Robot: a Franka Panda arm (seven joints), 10 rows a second.
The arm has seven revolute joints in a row. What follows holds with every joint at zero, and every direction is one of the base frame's. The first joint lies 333 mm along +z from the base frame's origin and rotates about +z. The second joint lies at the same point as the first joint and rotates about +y. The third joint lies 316 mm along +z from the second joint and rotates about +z. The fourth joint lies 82.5 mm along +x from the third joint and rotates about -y. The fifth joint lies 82.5 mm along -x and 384 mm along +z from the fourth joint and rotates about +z. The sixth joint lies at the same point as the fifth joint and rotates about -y. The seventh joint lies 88 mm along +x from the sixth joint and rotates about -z. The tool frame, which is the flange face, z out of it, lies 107 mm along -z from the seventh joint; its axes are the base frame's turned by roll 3.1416, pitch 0 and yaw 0 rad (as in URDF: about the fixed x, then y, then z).
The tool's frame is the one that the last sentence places.
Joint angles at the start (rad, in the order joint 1, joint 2, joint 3, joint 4, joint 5, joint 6, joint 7):
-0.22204, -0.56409, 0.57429, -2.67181, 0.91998, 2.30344, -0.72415
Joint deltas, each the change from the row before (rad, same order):
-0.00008, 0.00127, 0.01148, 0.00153, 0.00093, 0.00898, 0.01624
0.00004, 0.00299, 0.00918, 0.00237, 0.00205, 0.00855, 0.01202
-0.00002, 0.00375, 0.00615, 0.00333, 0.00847, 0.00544, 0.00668
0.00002, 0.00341, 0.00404, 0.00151, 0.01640, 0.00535, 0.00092
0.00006, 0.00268, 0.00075, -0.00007, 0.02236, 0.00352, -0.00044
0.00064, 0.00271, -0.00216, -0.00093, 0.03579, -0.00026, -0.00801
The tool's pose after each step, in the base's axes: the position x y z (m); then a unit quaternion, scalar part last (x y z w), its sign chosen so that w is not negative. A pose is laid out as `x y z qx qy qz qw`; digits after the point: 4 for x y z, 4 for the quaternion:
0.3655 0.1473 0.4000 -0.9496 -0.2126 -0.1387 0.1839
0.3658 0.1504 0.3998 -0.9504 -0.2093 -0.1395 0.1827
0.3665 0.1529 0.3998 -0.9506 -0.2057 -0.1407 0.1849
0.3670 0.1544 0.3995 -0.9504 -0.2009 -0.1429 0.1898
0.3674 0.1547 0.3990 -0.9500 -0.1933 -0.1453 0.1975
0.3677 0.1545 0.3982 -0.9486 -0.1840 -0.1481 0.2106

